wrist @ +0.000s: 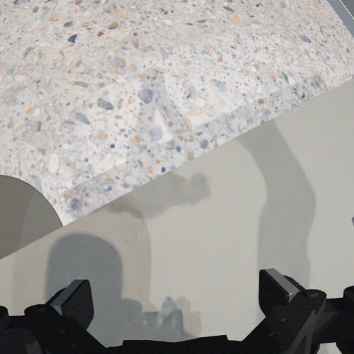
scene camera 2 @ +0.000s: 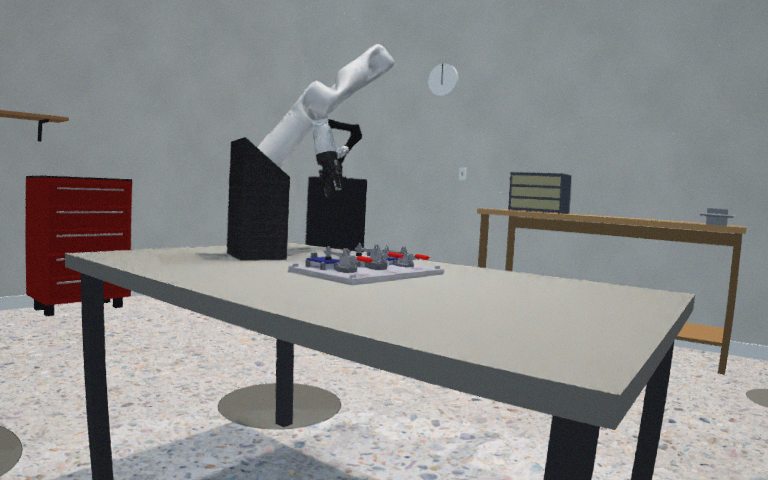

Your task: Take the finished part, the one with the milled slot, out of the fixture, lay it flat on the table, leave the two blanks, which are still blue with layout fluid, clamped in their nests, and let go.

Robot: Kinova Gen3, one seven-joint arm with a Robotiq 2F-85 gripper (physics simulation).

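Places are measured from the arm's base along level axes (x ahead, y left, z up), in metres.
Pixels of known places: gripper, fingertip midpoint: [scene camera 2: 333,193]; arm's base, origin of the base link: [scene camera 2: 263,164].
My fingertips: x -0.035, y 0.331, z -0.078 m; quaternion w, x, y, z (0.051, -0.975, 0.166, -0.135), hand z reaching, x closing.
For each thing: its middle in the pictures, then the offset to it from my fingertips. "*": a spot on its surface instead. Level surfaces: height alone.
- table, its level: dz -0.206 m
- fixture's pale base plate, surface spot: [scene camera 2: 353,279] * dz -0.193, dx +0.582, dy -0.457 m
- blue blank, body centre: [scene camera 2: 325,262] dz -0.177, dx +0.418, dy -0.396 m
My gripper [scene camera 2: 333,192] [wrist: 174,294] is open and empty. In the scene view it hangs well above the table [scene camera 2: 481,316] [wrist: 215,240], behind and above the left part of the fixture. The fixture's pale base plate [scene camera 2: 353,279] lies on the table with grey clamps and red handles. A blue blank [scene camera 2: 323,259] sits at its left side. A little more blue shows among the clamps farther right. The finished part with the milled slot cannot be made out. In the wrist view, bare table and shadows lie beneath the fingers, and neither the part nor the blanks show.
A black pedestal [scene camera 2: 257,209] carries the arm at the table's back left. A black box-shaped block [scene camera 2: 336,215] stands behind the fixture. The table's edge crosses the wrist view diagonally, with speckled floor [wrist: 125,75] beyond. A red drawer cabinet [scene camera 2: 93,226] and a wooden bench [scene camera 2: 611,221] stand farther off.
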